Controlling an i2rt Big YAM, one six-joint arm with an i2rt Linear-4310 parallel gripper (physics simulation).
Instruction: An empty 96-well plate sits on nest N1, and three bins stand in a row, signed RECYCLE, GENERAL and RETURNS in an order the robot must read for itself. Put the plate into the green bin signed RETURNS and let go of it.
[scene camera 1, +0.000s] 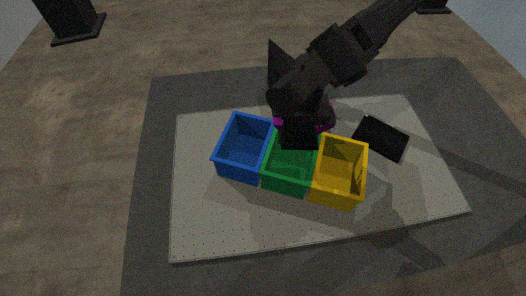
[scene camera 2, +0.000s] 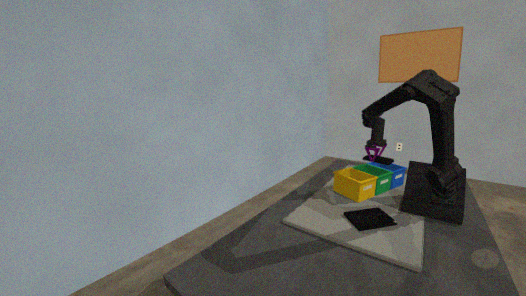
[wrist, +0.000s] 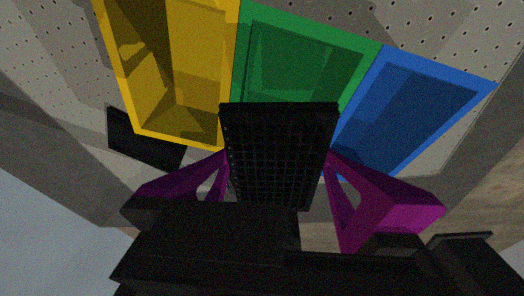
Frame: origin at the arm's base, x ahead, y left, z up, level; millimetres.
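Seen in the pictures: gripper, fingertip midpoint: (scene camera 1: 298, 133) (scene camera 2: 374, 159) (wrist: 275, 152); arm's base at its link origin: (scene camera 2: 442, 191).
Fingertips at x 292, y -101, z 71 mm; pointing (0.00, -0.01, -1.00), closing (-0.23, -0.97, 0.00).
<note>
Pixels of each thing's top centre, then the offset from my fingertips to it. Level surfaces: height alone.
- black 96-well plate at its top centre: (wrist: 274, 176) (scene camera 1: 299, 123) (scene camera 2: 378, 157) dy +4, dx -17, dz +14 mm
- green bin at its top centre: (wrist: 283, 112) (scene camera 1: 292, 150) (scene camera 2: 371, 169) dy -13, dx +10, dz -59 mm
- flat black nest at its top centre: (wrist: 143, 148) (scene camera 1: 382, 135) (scene camera 2: 369, 215) dy +315, dx -30, dz -141 mm
- pale perforated board at its surface level: dz -159 mm
- dark grey table top at its surface level: dz -171 mm
My gripper (scene camera 2: 374, 156) (wrist: 275, 152) has magenta fingers and is shut on the black 96-well plate (scene camera 1: 299, 136) (scene camera 2: 384, 160) (wrist: 282, 150). The plate is held above the bins, over the back part of the green bin (scene camera 1: 286, 182) (scene camera 2: 383, 184) (wrist: 310, 65) in scene camera 1. The green bin stands between the blue bin (scene camera 1: 237, 171) (scene camera 2: 398, 178) (wrist: 407, 115) and the yellow bin (scene camera 1: 334, 198) (scene camera 2: 352, 187) (wrist: 197, 60). White labels show on the bins in scene camera 2, too blurred to read. The fingertips are mostly hidden in scene camera 1.
A flat black nest (scene camera 1: 381, 138) (scene camera 2: 370, 219) (wrist: 145, 140) lies beside the yellow bin on the pale perforated board (scene camera 1: 215, 230) (scene camera 2: 320, 220) (wrist: 40, 95). The board lies on a dark grey table top (scene camera 1: 145, 270) (scene camera 2: 250, 265). The arm's base (scene camera 2: 432, 192) stands near the blue bin.
</note>
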